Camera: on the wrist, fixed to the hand. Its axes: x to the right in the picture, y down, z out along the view.
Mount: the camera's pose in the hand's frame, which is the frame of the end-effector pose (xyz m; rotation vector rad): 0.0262 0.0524 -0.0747 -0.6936 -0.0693 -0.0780
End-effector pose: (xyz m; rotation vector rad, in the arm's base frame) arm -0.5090 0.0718 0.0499 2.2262 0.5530 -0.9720
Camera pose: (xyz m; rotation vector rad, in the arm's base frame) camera -0.4245 0.0899 0.0892 1.5566 0.8054 -0.7401
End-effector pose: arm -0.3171 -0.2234 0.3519 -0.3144 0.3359 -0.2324
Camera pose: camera -0.3108 -0.2017 0.2597 -1.0187 0.3284 -0.1748
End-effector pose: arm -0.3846 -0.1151 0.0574 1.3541 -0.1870 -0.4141
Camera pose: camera -0.3239 -0.0495 0.0895 0.6665 -0.0370 -0.5308
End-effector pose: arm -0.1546 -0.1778 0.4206 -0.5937 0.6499 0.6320
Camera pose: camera -0.2012 -0.1844 0.3382 -1.2285 0.3267 0.8022
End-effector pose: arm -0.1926 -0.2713 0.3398 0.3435 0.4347 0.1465
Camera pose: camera -0.2051 -0.1950 0.2848 -0.3487 0.3046 0.1987
